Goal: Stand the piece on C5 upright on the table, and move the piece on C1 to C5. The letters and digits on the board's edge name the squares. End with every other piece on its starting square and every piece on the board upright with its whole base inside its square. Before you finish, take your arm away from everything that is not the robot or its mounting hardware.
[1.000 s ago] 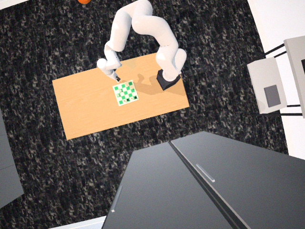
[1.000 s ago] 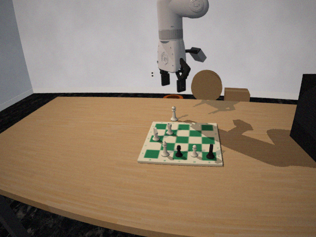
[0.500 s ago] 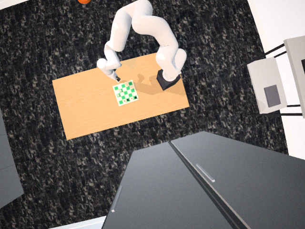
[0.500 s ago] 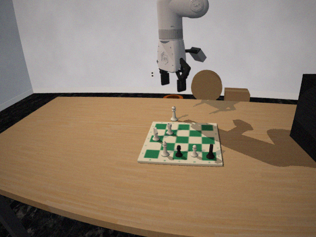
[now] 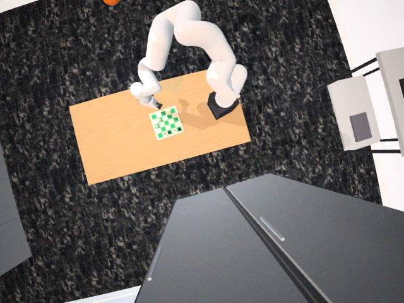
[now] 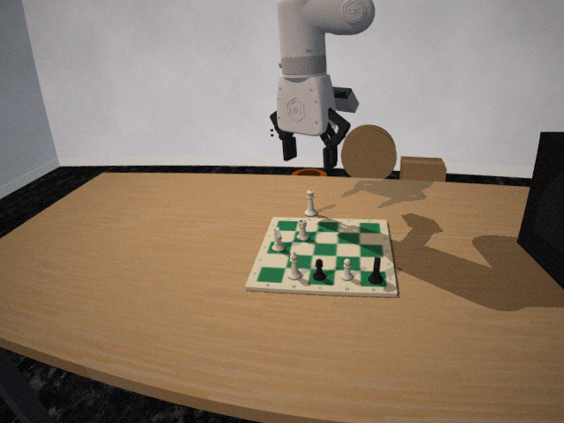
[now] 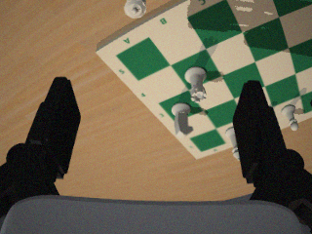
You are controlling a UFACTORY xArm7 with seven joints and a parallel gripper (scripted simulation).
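My hand is 19 cm to the right of the black pawn, 10 cm above it and 5 cm past it. From my hand the other things lie so: chessboard: 12 cm below, 11 cm to the left, 5 cm behind; then tall black piece: 18 cm to the left, 14 cm behind, 10 cm below; then white pawn: 18 cm to the left, 10 cm below, 9 cm behind.
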